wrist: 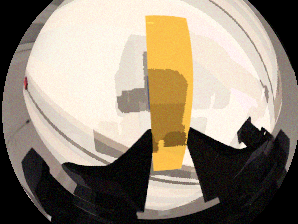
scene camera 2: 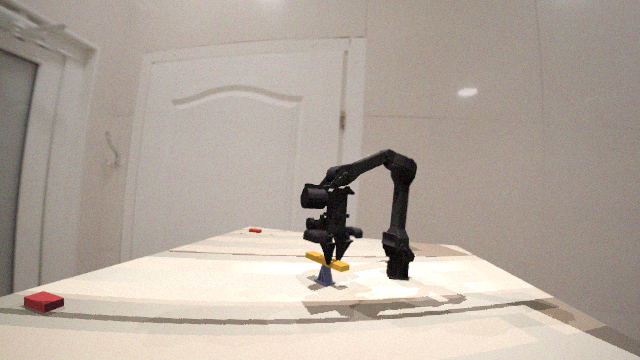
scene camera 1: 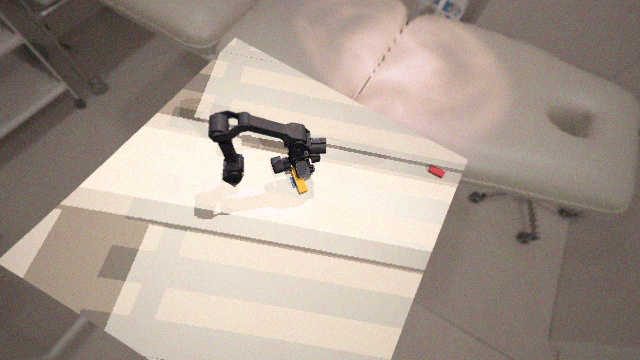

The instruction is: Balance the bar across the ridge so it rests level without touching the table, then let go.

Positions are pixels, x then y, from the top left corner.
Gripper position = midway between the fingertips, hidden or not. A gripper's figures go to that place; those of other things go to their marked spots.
Labels:
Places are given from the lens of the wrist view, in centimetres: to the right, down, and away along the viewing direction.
my gripper (wrist: 168, 132): 2, 2, 9
bar (wrist: 170, 64): 1, -3, 6

